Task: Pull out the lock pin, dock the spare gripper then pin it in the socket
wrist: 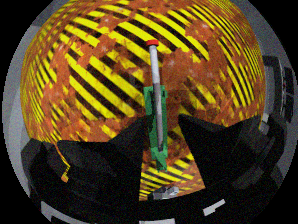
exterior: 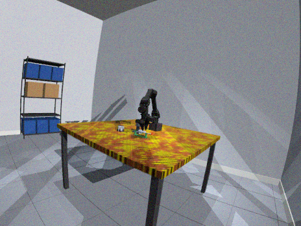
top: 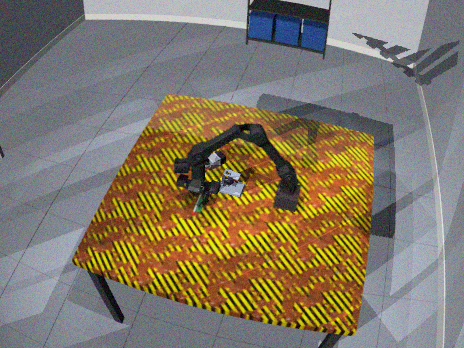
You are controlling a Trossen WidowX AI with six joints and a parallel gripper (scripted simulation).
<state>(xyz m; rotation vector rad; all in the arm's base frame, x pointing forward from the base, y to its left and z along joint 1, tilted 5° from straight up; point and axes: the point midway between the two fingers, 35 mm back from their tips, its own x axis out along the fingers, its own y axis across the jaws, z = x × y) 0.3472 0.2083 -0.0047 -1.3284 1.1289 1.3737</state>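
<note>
Right now my gripper tip is 4 cm to the left of the green cradle, 4 cm above it and 1 cm short of it. From my gripper tip the other things lie so: spare gripper 28 cm to the right, 6 cm ahead, 4 cm below; grey mount 16 cm to the right, 8 cm behind, 1 cm below.
</note>
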